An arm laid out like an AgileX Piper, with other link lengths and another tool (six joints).
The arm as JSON. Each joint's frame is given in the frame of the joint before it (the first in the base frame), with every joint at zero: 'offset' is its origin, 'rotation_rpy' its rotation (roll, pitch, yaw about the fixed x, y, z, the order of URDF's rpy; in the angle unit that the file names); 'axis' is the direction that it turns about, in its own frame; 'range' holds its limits. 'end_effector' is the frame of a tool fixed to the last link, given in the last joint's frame.
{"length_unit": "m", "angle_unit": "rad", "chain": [
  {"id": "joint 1", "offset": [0.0, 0.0, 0.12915], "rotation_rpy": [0.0, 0.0, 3.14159], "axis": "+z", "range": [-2.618, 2.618]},
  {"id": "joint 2", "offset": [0.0, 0.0, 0.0], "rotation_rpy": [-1.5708, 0.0, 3.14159], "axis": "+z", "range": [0.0, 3.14]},
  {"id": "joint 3", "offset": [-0.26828, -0.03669, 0.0], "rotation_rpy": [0.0, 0.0, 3.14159], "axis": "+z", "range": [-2.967, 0.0]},
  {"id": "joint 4", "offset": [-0.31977, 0.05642, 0.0], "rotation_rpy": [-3.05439, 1.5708, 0.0], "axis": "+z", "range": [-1.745, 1.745]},
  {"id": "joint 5", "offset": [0.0, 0.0, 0.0], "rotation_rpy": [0.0, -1.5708, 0.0], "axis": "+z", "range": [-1.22, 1.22]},
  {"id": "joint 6", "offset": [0.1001, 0.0, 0.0], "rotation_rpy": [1.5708, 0.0, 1.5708], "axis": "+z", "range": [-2.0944, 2.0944]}
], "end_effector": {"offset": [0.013, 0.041, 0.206], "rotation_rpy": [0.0, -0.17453, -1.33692]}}
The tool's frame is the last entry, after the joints.
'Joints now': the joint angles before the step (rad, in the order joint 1, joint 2, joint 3, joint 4, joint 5, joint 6). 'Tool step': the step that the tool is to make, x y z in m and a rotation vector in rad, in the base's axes. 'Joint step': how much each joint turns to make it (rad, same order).
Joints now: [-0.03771 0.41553 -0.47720 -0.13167 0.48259 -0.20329]
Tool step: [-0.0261 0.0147 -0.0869 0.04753 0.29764 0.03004]
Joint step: [-0.00030 0.10807 -0.00161 0.10360 0.19016 -0.07676]
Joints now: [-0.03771 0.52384 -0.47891 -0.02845 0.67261 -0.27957]
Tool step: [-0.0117 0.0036 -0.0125 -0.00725 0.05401 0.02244]
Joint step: [-0.00025 -0.00006 0.00000 0.02028 0.05333 -0.03735]
